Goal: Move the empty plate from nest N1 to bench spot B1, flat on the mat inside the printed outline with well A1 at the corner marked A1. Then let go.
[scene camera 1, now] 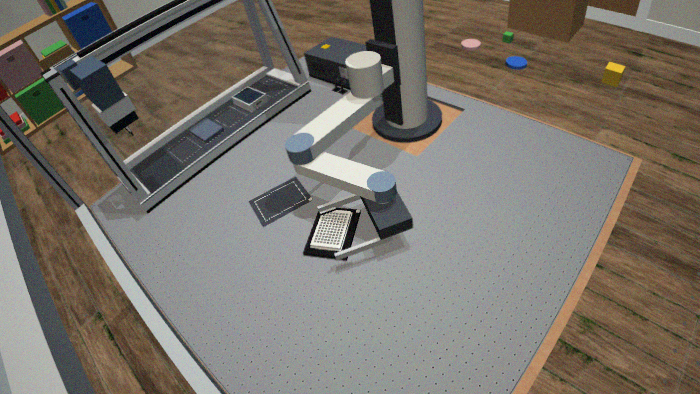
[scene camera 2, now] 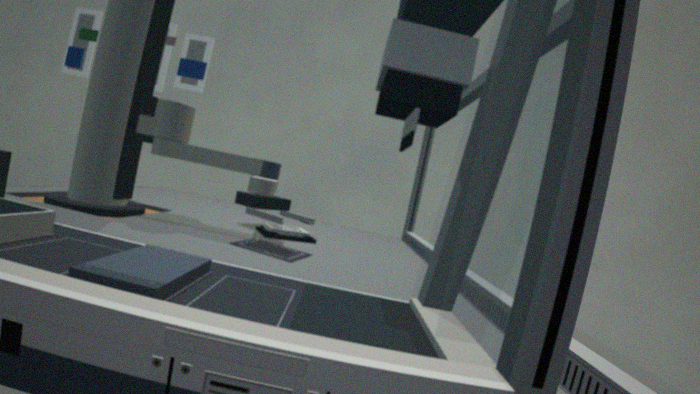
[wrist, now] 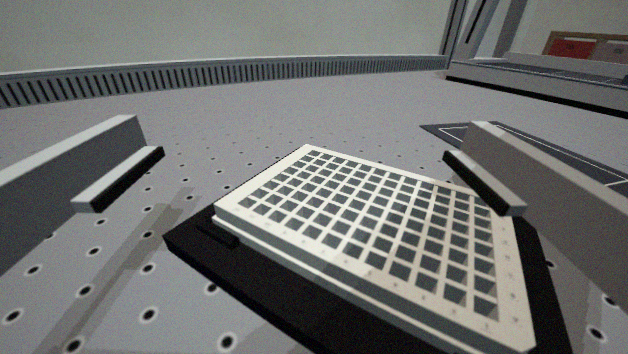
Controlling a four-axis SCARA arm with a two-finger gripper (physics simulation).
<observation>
My gripper holds nothing. Also in view: a plate.
My gripper also shows in the wrist view.
</observation>
